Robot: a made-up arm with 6 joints.
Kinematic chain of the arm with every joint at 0, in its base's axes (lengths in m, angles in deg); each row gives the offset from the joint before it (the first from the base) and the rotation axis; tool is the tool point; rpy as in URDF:
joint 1: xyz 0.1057 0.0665 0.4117 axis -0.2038 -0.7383 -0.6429
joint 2: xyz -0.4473 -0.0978 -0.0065 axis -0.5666 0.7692 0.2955
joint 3: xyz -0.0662 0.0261 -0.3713 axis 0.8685 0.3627 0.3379
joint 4: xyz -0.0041 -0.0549 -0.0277 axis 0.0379 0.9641 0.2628
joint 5: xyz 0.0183 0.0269 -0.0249 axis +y
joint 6: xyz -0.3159 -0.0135 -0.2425 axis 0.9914 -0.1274 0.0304
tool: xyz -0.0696 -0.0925 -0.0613 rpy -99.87 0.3 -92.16
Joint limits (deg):
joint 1: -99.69..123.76
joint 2: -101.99..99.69
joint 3: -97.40..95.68
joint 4: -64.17..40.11
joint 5: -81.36..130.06
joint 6: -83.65..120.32
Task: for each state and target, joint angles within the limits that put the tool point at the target. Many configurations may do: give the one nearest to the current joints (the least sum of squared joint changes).
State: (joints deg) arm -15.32 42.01 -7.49 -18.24 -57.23 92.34
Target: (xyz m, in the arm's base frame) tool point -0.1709 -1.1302 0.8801
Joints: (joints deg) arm -48.38 92.57 -4.92 10.57 -29.87 92.42
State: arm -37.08 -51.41 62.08 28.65 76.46 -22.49
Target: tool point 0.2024 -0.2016 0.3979
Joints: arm -20.08 -83.05 62.23 40.11 118.34 -29.71
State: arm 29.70 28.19 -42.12 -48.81 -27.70 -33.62
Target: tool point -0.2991 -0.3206 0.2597
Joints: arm 30.77 34.22 -77.50 -63.83 -43.67 -30.86
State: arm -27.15 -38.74 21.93 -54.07 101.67 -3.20
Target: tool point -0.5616 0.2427 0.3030
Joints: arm -45.74 -76.16 13.78 -64.17 92.74 3.30
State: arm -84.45 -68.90 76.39 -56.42 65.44 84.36
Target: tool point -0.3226 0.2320 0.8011
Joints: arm -76.79 -98.50 64.28 -61.97 58.95 84.99
